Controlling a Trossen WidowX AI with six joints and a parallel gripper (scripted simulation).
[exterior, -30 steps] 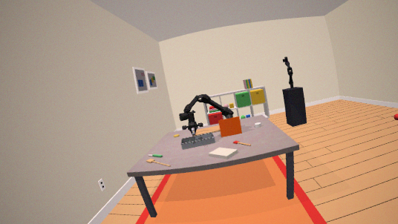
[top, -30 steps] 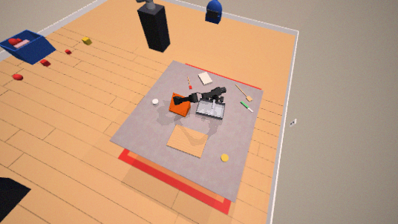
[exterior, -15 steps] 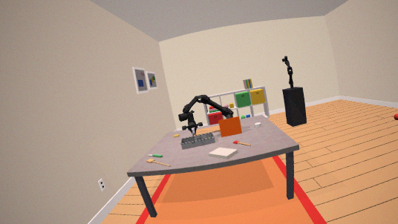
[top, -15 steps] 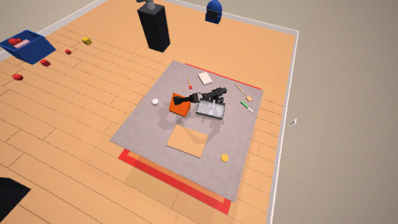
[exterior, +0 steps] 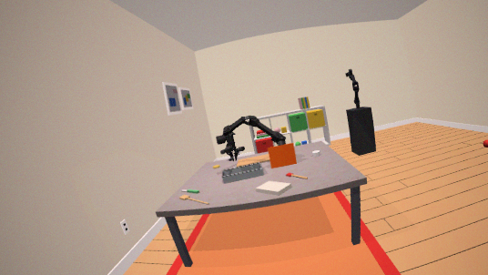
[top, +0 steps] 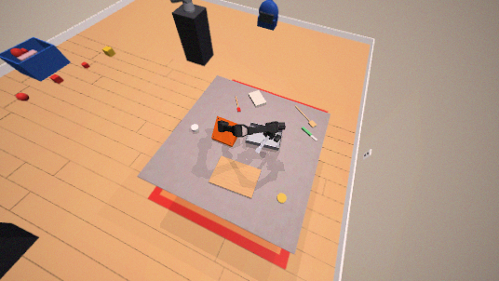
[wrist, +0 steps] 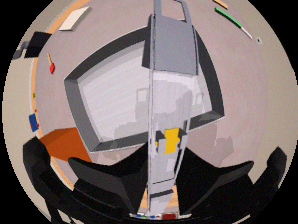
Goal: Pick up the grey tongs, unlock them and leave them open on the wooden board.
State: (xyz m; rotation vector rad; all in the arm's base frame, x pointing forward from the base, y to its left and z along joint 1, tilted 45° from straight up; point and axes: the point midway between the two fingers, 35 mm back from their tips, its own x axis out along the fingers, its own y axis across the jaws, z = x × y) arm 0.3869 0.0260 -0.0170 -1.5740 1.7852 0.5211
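Now: the yellow lock piece 10 mm ahead of my gripper tip, 20 mm to the left of it and 40 mm above it. The rest, counted from my gripper tip: wooden board: 140 mm behind, 370 mm to the right, 110 mm below; then yellow disc: 260 mm ahead, 390 mm to the right, 110 mm below; then grey roasting tin: 50 mm behind, 60 mm to the left, 90 mm below.
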